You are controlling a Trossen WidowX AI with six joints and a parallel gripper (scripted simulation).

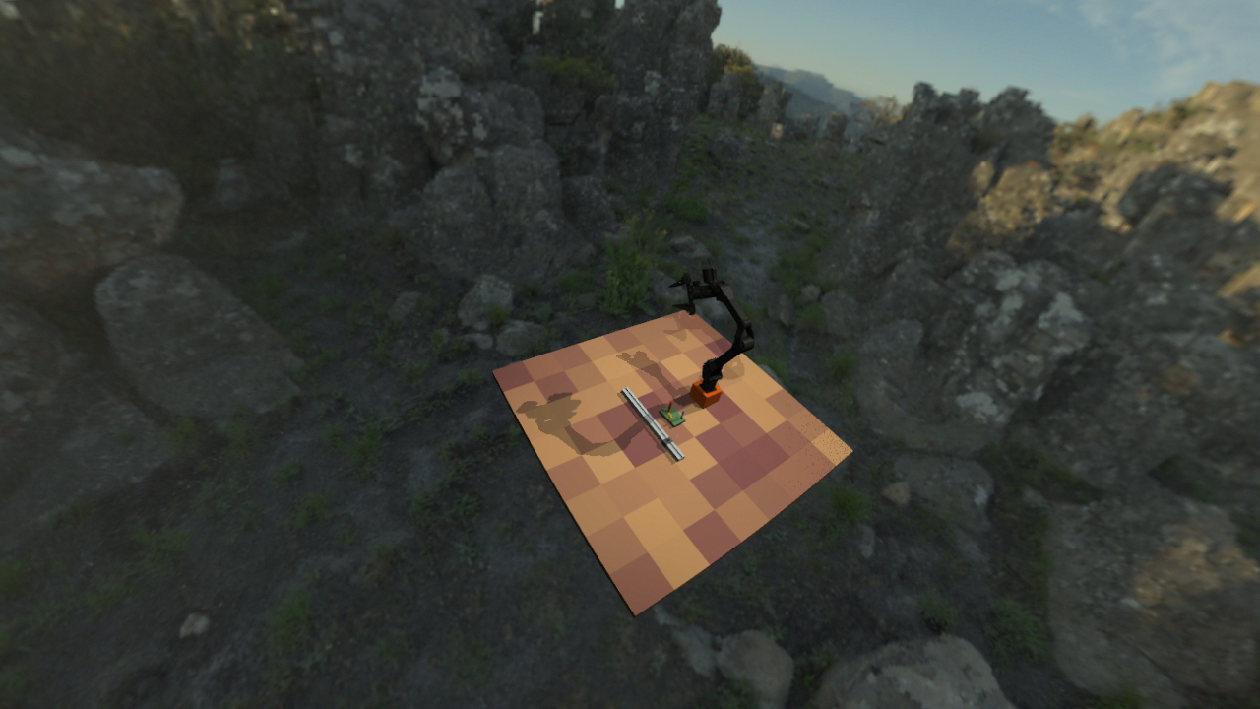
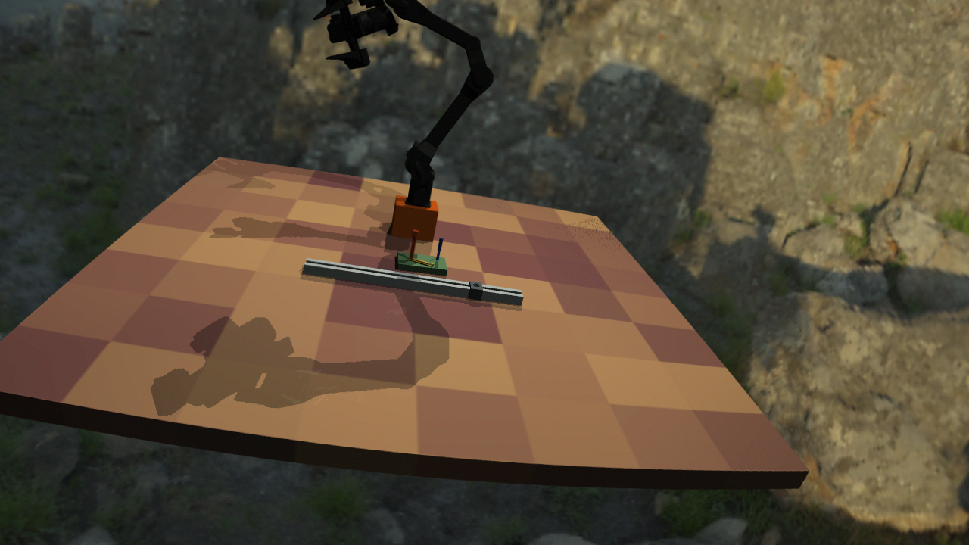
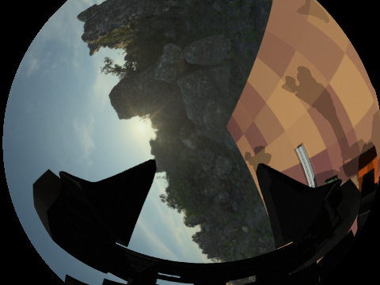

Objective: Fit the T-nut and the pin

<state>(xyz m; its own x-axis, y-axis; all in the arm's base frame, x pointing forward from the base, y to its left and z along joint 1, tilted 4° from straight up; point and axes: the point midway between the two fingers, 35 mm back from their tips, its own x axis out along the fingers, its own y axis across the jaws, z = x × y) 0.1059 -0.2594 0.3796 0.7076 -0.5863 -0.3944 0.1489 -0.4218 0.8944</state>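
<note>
Now: gripper tip 12 cm short of the brass T-nut, 31 cm to the right of it and 41 cm above it. Also, from my gripper tip: green tray 10 cm ahead, 33 cm to the left, 44 cm below; blue pin 9 cm ahead, 35 cm to the left, 42 cm below.
</note>
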